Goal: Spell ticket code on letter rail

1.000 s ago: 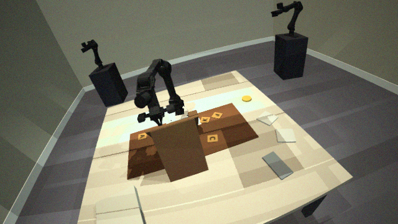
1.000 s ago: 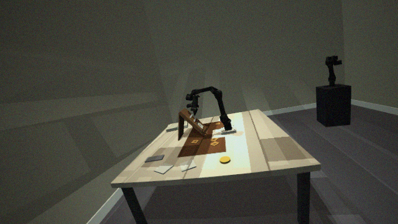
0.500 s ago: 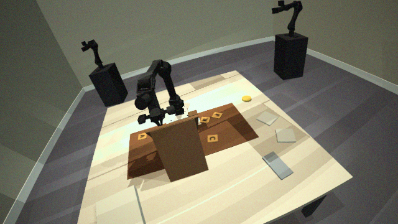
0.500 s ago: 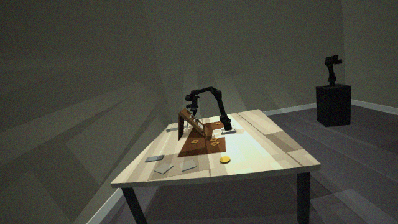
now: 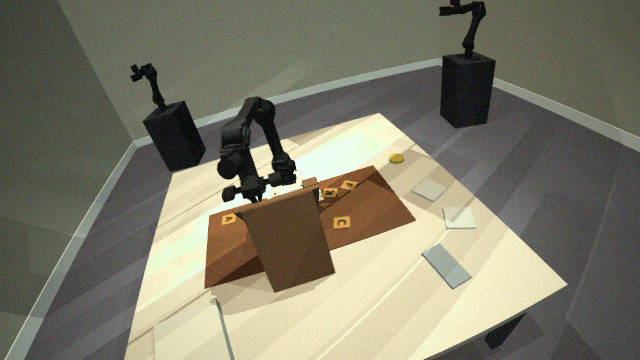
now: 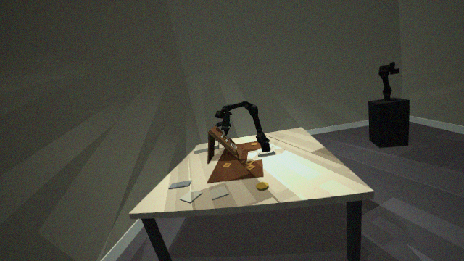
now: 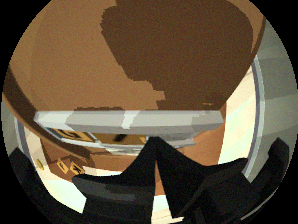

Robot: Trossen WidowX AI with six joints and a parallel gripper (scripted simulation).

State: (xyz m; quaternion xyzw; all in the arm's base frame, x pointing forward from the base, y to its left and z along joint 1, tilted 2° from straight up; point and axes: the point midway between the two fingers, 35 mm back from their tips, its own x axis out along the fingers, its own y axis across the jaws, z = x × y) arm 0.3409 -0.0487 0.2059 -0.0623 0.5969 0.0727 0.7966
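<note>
The orange tile marked 7 lies 40 mm to the left of my gripper tip and 10 mm below it. From my gripper tip the other things lie so: brown mat: 180 mm below, 160 mm behind, 90 mm to the left; then white ticket: 90 mm below, 60 mm behind, 30 mm to the left; then orange tile marked g: 100 mm to the left, 20 mm behind, 10 mm below.
</note>
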